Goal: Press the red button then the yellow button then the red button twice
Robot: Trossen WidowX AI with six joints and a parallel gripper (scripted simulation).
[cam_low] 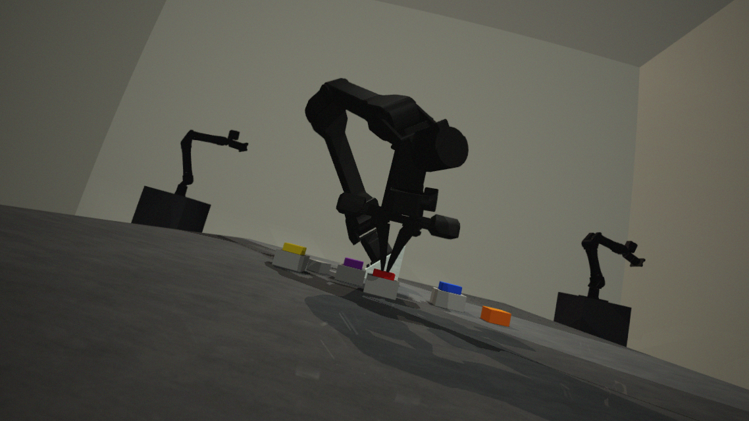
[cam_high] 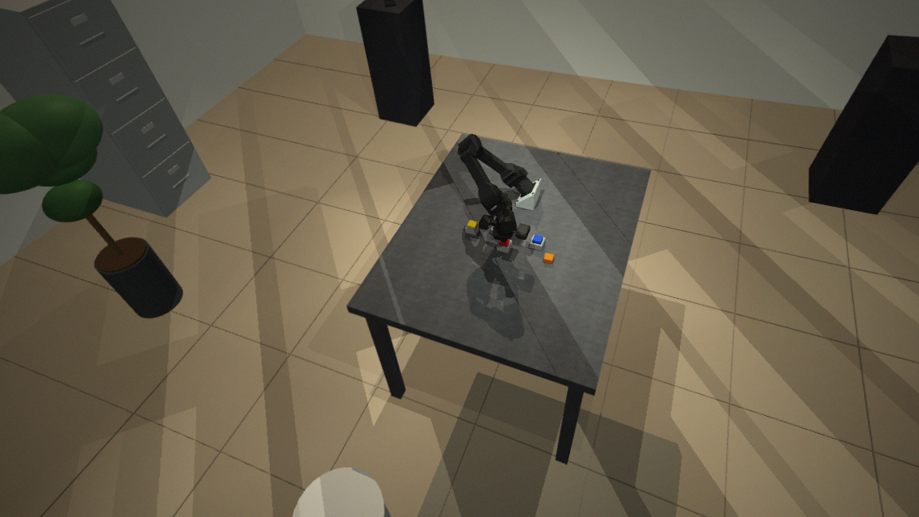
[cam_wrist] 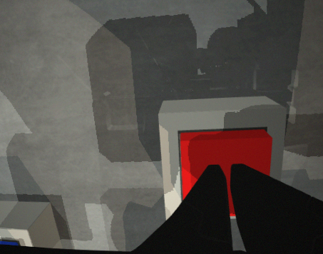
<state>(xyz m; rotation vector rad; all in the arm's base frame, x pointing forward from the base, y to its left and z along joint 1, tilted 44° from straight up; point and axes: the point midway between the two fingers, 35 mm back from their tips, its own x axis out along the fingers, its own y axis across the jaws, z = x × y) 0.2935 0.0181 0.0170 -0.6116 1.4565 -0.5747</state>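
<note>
Now: gripper tip 10 mm above the red button. From my gripper tip the other things lie so: yellow button (50 mm behind, 150 mm to the right); small grey block (110 mm behind, 120 mm to the right, 30 mm below); orange block (180 mm to the left, 30 mm below).
</note>
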